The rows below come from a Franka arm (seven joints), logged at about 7 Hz.
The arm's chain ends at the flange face. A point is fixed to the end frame.
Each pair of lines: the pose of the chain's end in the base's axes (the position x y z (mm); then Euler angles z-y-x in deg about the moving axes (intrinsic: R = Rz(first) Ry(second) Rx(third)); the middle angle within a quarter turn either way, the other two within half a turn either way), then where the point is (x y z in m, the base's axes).
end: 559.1 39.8 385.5 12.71 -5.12 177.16
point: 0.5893 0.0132 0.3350
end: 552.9 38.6 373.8 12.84 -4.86 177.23
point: 0.5829 0.0120 0.3231
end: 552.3 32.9 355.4 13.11 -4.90 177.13
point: 0.5825 0.0064 0.3048
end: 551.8 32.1 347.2 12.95 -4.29 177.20
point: 0.5814 0.0055 0.2963
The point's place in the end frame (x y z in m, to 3 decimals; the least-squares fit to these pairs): 0.019 0.030 0.054
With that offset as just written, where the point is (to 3 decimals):
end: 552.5 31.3 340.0 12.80 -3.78 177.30
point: 0.582 0.005 0.289
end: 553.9 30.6 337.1 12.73 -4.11 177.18
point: 0.583 0.004 0.286
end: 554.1 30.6 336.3 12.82 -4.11 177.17
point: 0.583 0.004 0.285
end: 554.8 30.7 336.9 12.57 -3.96 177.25
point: 0.584 0.004 0.286
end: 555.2 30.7 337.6 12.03 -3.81 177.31
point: 0.584 0.004 0.286
